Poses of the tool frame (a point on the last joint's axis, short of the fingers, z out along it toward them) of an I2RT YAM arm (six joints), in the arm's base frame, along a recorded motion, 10 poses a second.
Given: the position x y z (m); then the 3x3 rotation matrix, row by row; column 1 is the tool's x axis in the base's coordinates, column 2 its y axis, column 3 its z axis. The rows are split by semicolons.
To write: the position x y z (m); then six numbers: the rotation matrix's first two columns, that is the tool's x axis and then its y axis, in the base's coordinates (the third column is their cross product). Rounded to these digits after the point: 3 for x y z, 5 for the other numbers.
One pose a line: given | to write
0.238, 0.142, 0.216; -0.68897, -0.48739, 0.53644; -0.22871, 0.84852, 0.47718; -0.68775, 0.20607, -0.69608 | 0.238, 0.142, 0.216, -0.68897, -0.22871, -0.68775, -0.48739, 0.84852, 0.20607
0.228, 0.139, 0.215; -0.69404, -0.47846, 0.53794; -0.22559, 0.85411, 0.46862; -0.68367, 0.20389, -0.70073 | 0.228, 0.139, 0.215, -0.69404, -0.22559, -0.68367, -0.47846, 0.85411, 0.20389
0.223, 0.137, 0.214; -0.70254, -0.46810, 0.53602; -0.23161, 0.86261, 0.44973; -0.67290, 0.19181, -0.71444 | 0.223, 0.137, 0.214, -0.70254, -0.23161, -0.67290, -0.46810, 0.86261, 0.19181
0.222, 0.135, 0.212; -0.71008, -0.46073, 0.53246; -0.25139, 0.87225, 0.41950; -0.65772, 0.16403, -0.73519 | 0.222, 0.135, 0.212, -0.71008, -0.25139, -0.65772, -0.46073, 0.87225, 0.16403
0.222, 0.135, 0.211; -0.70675, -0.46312, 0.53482; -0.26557, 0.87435, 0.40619; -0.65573, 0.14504, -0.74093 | 0.222, 0.135, 0.211, -0.70675, -0.26557, -0.65573, -0.46312, 0.87435, 0.14504
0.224, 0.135, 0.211; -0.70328, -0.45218, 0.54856; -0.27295, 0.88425, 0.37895; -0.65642, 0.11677, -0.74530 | 0.224, 0.135, 0.211, -0.70328, -0.27295, -0.65642, -0.45218, 0.88425, 0.11677
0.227, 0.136, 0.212; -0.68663, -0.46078, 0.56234; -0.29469, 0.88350, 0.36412; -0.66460, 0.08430, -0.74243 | 0.227, 0.136, 0.212, -0.68663, -0.29469, -0.66460, -0.46078, 0.88350, 0.08430
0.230, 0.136, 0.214; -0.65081, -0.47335, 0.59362; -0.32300, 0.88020, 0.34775; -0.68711, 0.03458, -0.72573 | 0.230, 0.136, 0.214, -0.65081, -0.32300, -0.68711, -0.47335, 0.88020, 0.03458
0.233, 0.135, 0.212; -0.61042, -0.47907, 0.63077; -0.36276, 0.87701, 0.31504; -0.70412, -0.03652, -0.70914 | 0.233, 0.135, 0.212, -0.61042, -0.36276, -0.70412, -0.47907, 0.87701, -0.03652
